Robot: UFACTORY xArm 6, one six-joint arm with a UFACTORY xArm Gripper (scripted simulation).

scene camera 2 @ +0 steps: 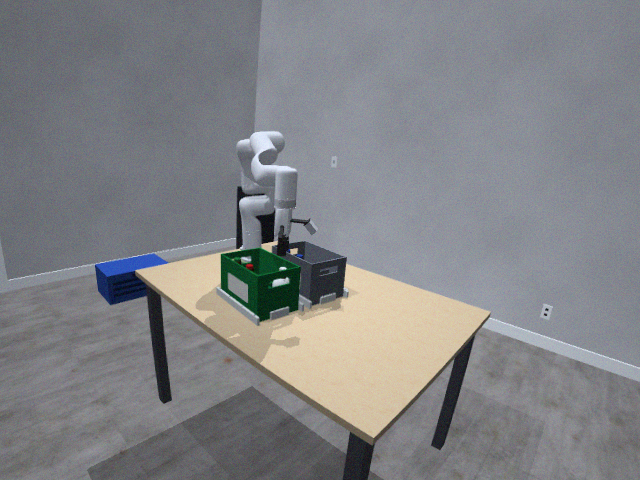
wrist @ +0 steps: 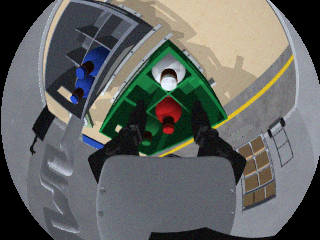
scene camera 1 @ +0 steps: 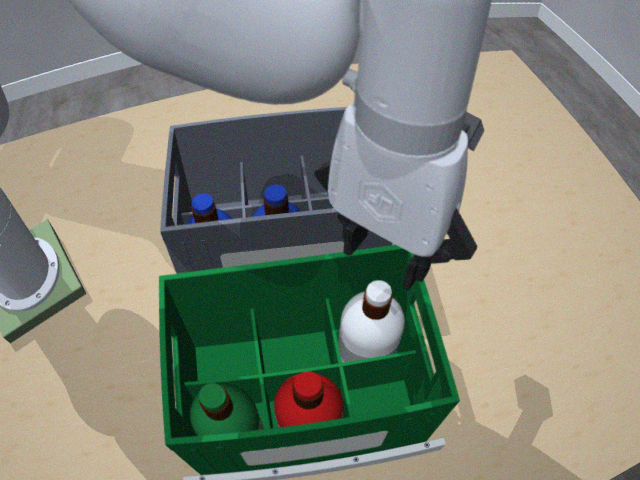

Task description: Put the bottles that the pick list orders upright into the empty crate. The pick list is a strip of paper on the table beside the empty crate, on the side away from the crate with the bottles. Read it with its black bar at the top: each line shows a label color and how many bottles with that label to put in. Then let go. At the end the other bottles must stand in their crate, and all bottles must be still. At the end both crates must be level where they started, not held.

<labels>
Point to a red-label bottle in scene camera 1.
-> At 312, 400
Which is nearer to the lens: the white-label bottle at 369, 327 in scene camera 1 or the grey crate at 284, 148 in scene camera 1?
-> The white-label bottle.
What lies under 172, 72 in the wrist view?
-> A white-label bottle.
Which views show the green crate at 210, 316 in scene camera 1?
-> Scene camera 2, the wrist view and scene camera 1: all of them.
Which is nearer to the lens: the green crate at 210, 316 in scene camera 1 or the grey crate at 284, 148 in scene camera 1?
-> The green crate.
</labels>
